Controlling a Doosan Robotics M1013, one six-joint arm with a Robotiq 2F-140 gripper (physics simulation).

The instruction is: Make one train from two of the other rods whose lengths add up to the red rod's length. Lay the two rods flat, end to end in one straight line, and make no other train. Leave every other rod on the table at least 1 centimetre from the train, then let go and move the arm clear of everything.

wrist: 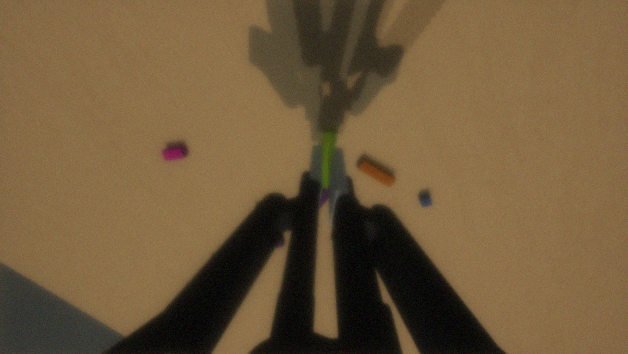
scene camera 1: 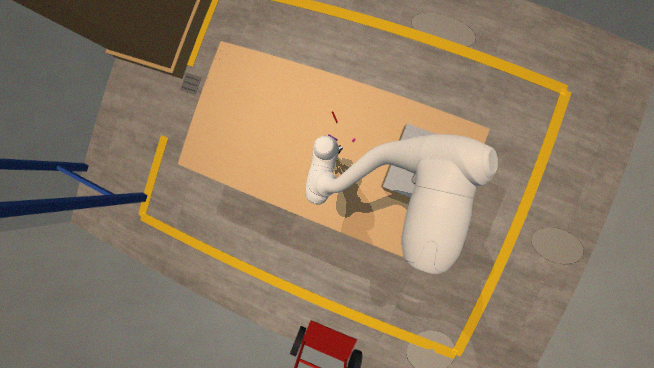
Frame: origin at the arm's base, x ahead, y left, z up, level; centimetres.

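Where they show: gripper, fingertip midpoint: (wrist: 325, 161).
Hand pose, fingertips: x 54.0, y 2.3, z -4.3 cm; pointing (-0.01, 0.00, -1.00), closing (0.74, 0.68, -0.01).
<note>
Things, the pixels of their top centre, and the offset from my fingertips. Level surfaces: height alone.
- green rod, top centre: (wrist: 325, 162) dz +0.8, dx -0.2, dy +0.2 cm
- orange rod, top centre: (wrist: 377, 174) dz -2.8, dx +5.4, dy +2.1 cm
- short blue rod, top centre: (wrist: 426, 202) dz -2.8, dx +11.5, dy +4.2 cm
- short magenta rod, top centre: (wrist: 172, 154) (scene camera 1: 353, 139) dz -2.8, dx -9.0, dy -12.0 cm
- red rod, top centre: (scene camera 1: 334, 116) dz -2.8, dx +4.8, dy -23.8 cm
- tan table, surface height: dz -3.8 cm
My gripper (wrist: 325, 161) (scene camera 1: 340, 149) is shut on a green rod (wrist: 328, 150), whose far part sticks out beyond the fingertips; I cannot tell whether it touches the table. A purple rod (wrist: 324, 197) shows partly between the fingers, and a bit of purple (wrist: 279, 243) shows beside the left finger. In the scene view a purple rod (scene camera 1: 332, 137) lies by the wrist. An orange rod (wrist: 376, 171) and a short blue rod (wrist: 425, 198) lie right of the fingers. A short magenta rod (wrist: 175, 151) (scene camera 1: 353, 140) lies left of them. The red rod (scene camera 1: 334, 117) lies apart, farther up the table.
The tan table (scene camera 1: 250, 110) carries the rods. A grey block (scene camera 1: 399, 177) stands under the arm near the table's right end. The arm's shadow falls on the table. A red cart (scene camera 1: 327, 341), blue beams (scene camera 1: 75, 202) and a dark cabinet (scene camera 1: 145, 35) stand off the table.
</note>
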